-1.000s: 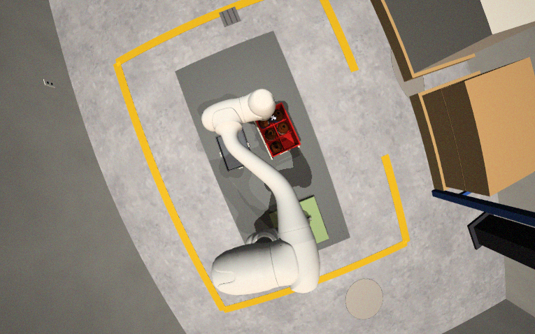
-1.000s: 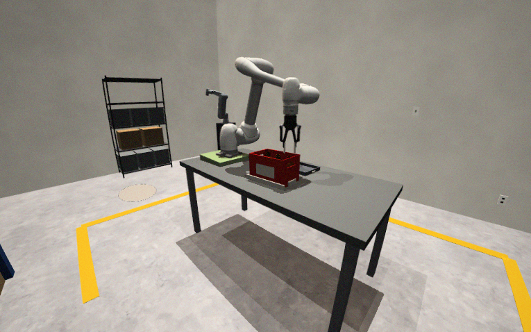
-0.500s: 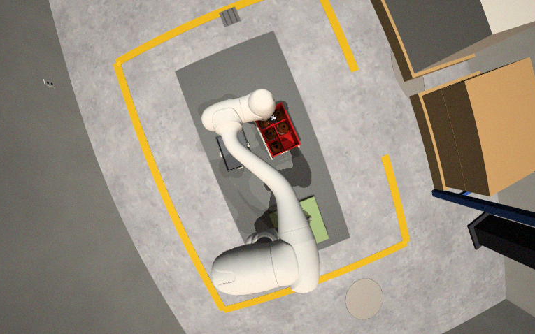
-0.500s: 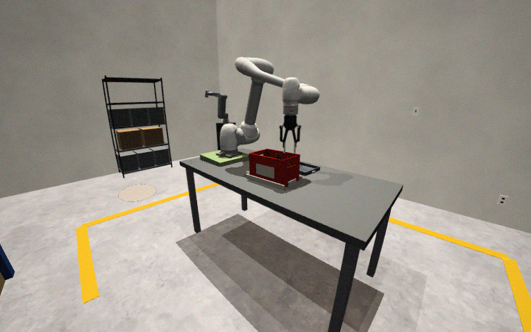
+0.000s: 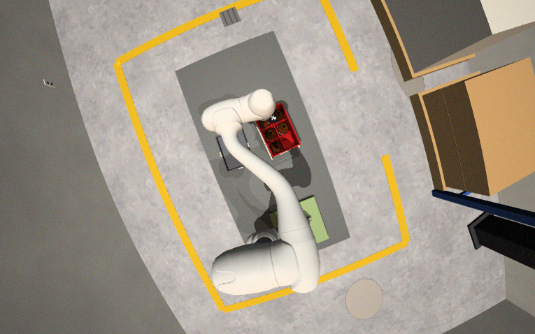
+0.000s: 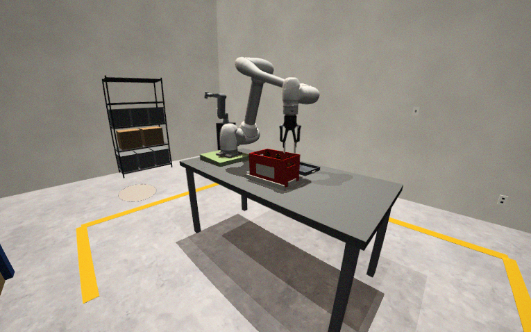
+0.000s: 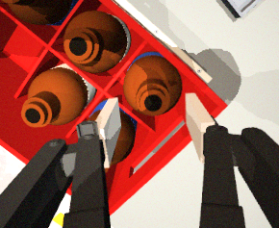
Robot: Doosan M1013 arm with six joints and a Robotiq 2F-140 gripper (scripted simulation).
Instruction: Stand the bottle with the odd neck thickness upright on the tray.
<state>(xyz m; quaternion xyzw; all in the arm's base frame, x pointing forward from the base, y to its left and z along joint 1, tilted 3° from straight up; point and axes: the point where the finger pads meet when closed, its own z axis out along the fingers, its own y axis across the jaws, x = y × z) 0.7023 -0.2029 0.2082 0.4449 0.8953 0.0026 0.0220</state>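
My hand is 90 mm past the red crate, 30 mm to the left of it and 130 mm above it. Also, from my hand: dark grey tray: 40 mm behind, 270 mm to the left, 200 mm below.
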